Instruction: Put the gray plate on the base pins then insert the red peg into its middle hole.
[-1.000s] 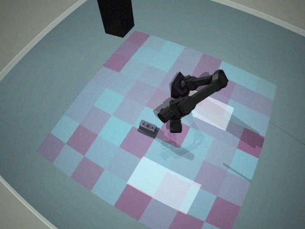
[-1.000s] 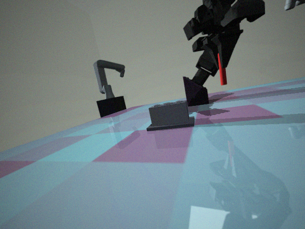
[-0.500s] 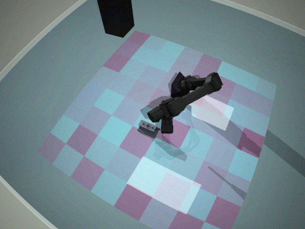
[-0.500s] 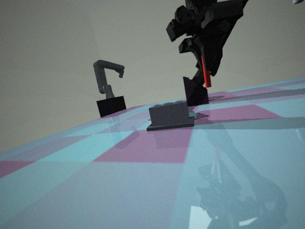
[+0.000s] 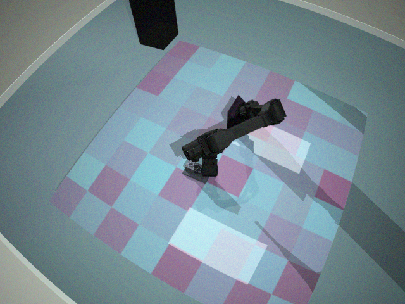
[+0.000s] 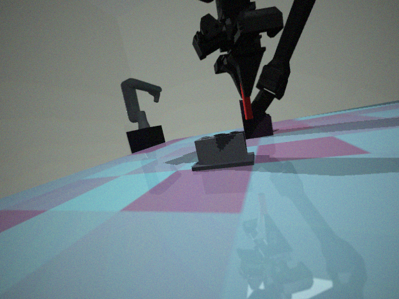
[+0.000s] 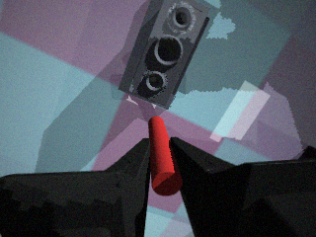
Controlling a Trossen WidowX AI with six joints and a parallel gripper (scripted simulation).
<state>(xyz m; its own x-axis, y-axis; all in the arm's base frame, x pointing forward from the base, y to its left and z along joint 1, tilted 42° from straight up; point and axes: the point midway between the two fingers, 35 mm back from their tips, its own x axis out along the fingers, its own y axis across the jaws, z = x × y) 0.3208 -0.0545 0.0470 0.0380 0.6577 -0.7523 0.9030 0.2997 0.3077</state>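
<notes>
Right now my gripper tip is 2 cm short of the gray plate, 6 cm to the left of it and 7 cm above it. Also, from my gripper tip: dark base: 1 cm ahead, 6 cm to the right, 11 cm below; red peg: right at my gripper tip.
</notes>
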